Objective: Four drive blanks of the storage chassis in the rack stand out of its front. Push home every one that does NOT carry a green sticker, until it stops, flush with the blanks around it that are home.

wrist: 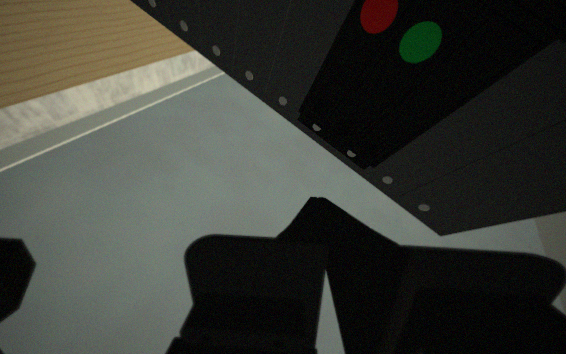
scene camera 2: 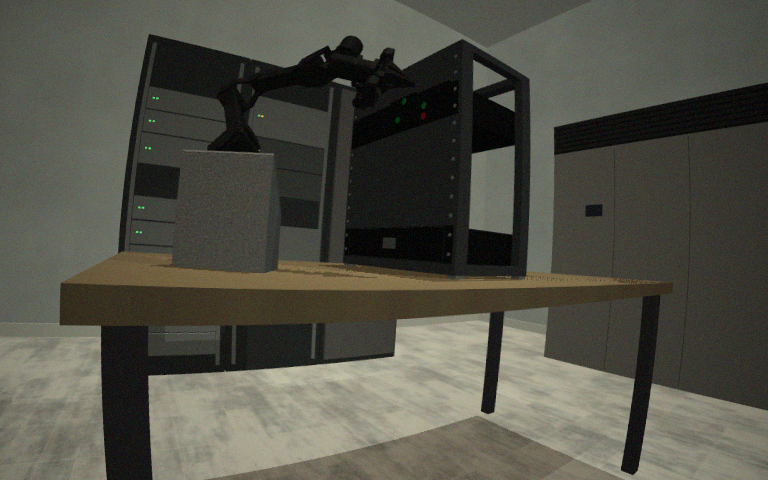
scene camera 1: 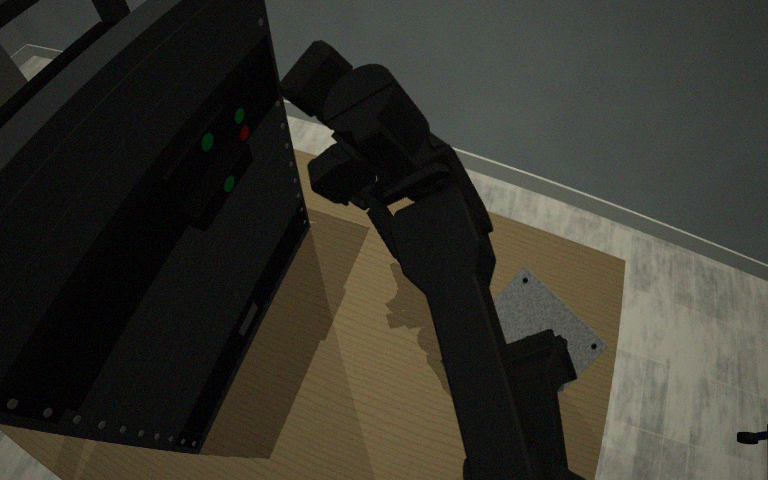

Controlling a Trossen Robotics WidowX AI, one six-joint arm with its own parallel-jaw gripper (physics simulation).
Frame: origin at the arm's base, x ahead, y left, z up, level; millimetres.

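Seen in the pictures: gripper, between the fingertips: [wrist: 316,204] [scene camera 2: 414,84]; arm's base, origin of its link: [scene camera 2: 219,181] [scene camera 1: 544,358].
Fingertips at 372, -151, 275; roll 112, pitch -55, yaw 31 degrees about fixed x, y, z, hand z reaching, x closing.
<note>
Pixels of each thing's middle, then the offset from my fingertips to it, as dx, dy, dz.
- red sticker, middle of its body: [wrist: 378,12] [scene camera 1: 244,133] +89, +57, -39
- green sticker, middle of its body: [wrist: 419,43] [scene camera 1: 239,115] +88, +57, -11
The black storage chassis [scene camera 1: 263,73] [scene camera 2: 373,123] sits high in the rack. Three green stickers show in scene camera 1, upper [scene camera 1: 239,115], left [scene camera 1: 207,141] and lower [scene camera 1: 228,183], with a red one [scene camera 1: 244,133] beside the upper. The wrist view shows the red sticker [wrist: 379,14] and a green sticker [wrist: 420,42]. Dark blocks stand out of the front around the lower green sticker; blank outlines and depths are too dark to tell. My gripper [scene camera 2: 413,84] [wrist: 316,204] is shut and empty, in front of the rack near its side edge, apart from the stickers in the wrist view.
The rack [scene camera 1: 262,42] [scene camera 2: 463,169] stands on the wooden table [scene camera 1: 362,350] [scene camera 2: 362,300]. Plain dark panels lie above and below the chassis. The arm's base stands on a grey pedestal [scene camera 1: 543,300] [scene camera 2: 223,209]. Tall cabinets [scene camera 2: 334,169] stand behind.
</note>
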